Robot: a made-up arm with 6 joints.
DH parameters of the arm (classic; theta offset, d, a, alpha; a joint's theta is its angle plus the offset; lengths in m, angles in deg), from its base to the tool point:
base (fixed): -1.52 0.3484 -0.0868 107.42
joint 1: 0 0.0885 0.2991 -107.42
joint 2: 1.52 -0.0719 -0.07 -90
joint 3: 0 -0.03 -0.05 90
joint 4: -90 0.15 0.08 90
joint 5: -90 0.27 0 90
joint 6: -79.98 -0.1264 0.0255 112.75
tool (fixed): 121.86 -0.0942 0 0
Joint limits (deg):
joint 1: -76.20..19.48
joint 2: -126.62..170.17
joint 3: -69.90..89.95
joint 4: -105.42..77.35
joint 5: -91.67..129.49
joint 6: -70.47..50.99
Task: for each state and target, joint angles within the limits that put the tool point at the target. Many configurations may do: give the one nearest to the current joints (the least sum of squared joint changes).
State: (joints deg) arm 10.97 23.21 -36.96 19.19 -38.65 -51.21
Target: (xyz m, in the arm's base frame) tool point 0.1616 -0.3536 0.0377
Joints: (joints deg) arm -7.48 42.54 -64.73 14.31 -41.15 -42.14
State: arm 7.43 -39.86 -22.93 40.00 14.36 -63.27
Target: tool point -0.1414 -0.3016 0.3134
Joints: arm 19.48 -13.14 -25.11 25.42 34.78 -43.71
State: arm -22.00 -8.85 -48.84 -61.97 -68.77 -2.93
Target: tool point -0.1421 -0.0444 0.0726
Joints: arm -17.03 12.76 -50.06 -43.50 -60.76 -8.67
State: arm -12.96 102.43 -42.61 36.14 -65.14 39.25
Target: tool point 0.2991 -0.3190 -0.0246
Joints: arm 1.27 85.76 -68.71 10.06 -72.00 10.08
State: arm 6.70 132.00 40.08 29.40 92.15 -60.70
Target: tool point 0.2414 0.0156 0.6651
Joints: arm 19.31 139.07 52.32 21.88 99.41 -68.93
